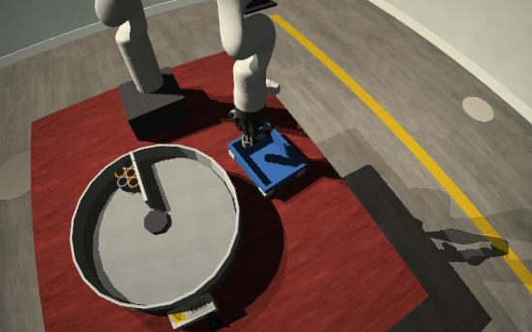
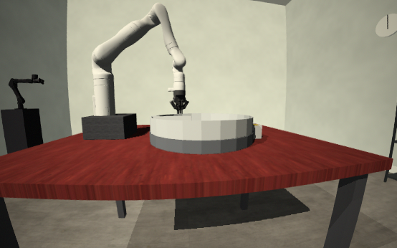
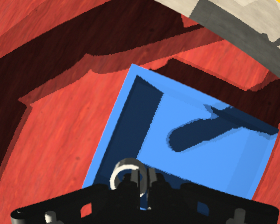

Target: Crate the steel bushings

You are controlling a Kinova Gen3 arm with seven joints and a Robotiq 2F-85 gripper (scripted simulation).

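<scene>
Right now my hand is 7 cm above the blue crate, 4 cm short of it and 2 cm to the right of it. From my hand the other things lie so: round turning table 33 cm to the right, 5 cm ahead, 4 cm below.
</scene>
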